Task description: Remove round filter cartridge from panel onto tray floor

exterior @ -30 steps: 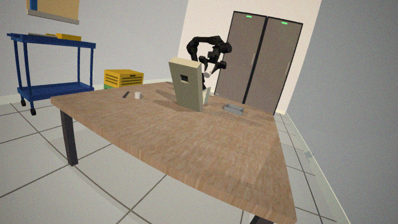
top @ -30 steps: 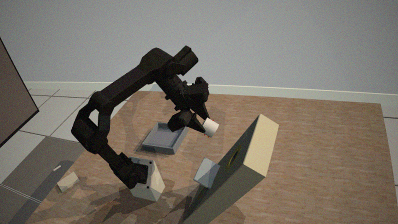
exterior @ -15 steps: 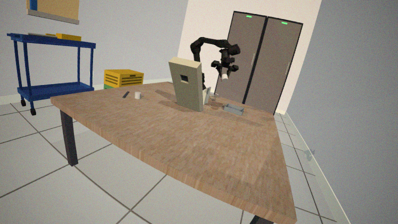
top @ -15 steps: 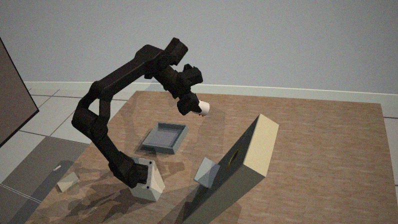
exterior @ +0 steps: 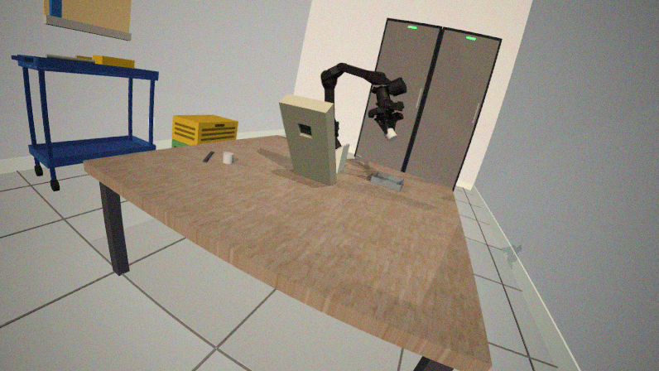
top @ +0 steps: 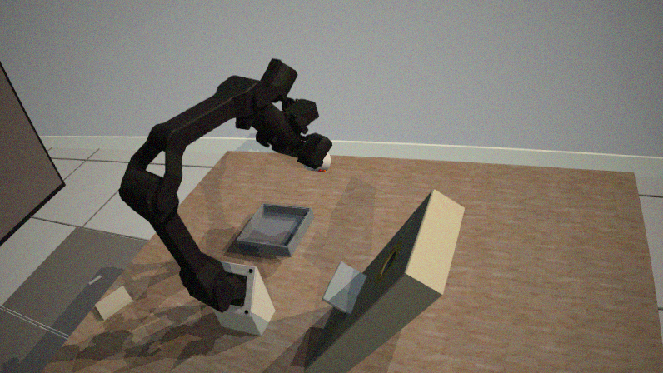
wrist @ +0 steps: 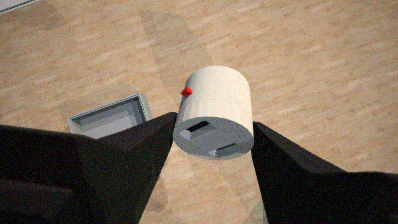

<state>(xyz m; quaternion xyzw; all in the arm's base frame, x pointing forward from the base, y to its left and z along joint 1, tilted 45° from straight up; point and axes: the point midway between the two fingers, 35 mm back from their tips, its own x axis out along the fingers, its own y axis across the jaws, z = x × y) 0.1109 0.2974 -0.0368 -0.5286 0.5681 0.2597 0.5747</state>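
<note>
Right now my gripper tip is 18 cm past the tray, 3 cm to the right of it and 25 cm above it. Also, from my gripper tip: round filter cartridge: right at my gripper tip; then service panel: 20 cm ahead, 25 cm to the right, 9 cm below.
</note>
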